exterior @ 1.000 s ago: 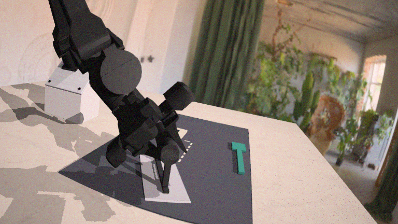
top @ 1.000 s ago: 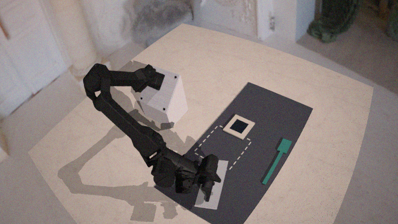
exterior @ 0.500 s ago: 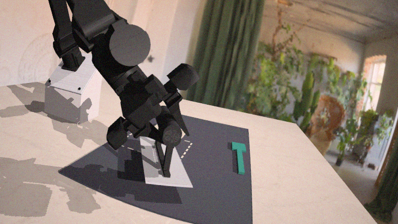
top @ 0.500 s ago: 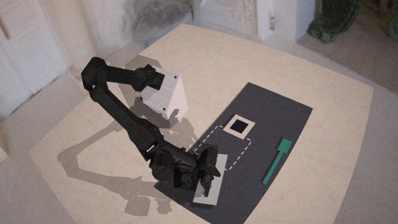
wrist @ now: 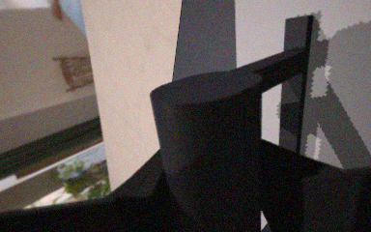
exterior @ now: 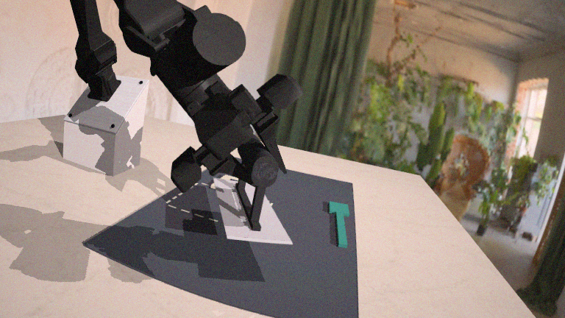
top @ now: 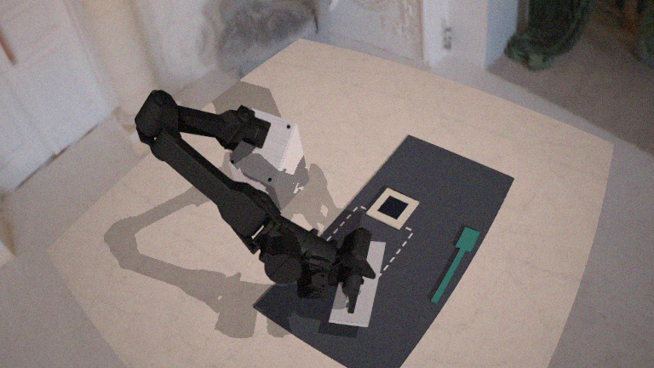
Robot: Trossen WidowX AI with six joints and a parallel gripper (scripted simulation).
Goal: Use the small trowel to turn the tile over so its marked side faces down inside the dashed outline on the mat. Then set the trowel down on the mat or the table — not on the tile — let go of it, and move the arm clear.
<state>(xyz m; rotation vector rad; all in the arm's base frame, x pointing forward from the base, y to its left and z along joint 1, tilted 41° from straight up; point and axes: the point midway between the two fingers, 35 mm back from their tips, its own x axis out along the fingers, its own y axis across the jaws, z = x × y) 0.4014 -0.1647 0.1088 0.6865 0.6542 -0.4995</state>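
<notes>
My gripper tip is 24 cm to the right of the tile, 10 cm above it and 9 cm past it. Also, from my gripper tip: small trowel (2 cm behind, 1 cm to the right, 1 cm below); then green t-shaped tool (19 cm to the left, 11 cm ahead, 10 cm below); then dark mat (17 cm to the left, 12 cm below, 3 cm behind).
</notes>
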